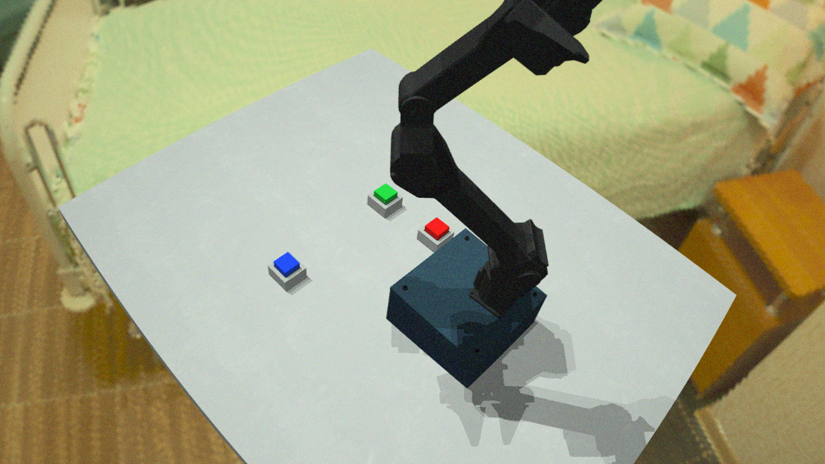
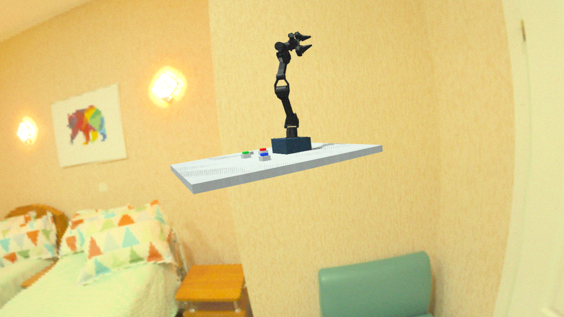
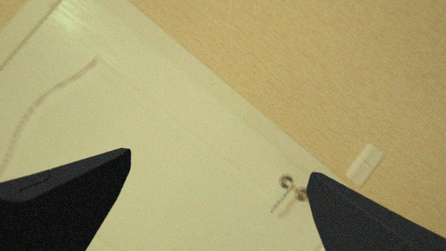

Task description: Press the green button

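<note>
The green button is 650 mm below my gripper tip, 390 mm ahead of it and 290 mm to the right of it. From my gripper tip the other things lie so: red button (650 mm below, 290 mm to the right, 260 mm ahead); small grey block (670 mm below, 420 mm to the right, 290 mm ahead); blue button (650 mm below, 400 mm ahead, 40 mm to the right).
</note>
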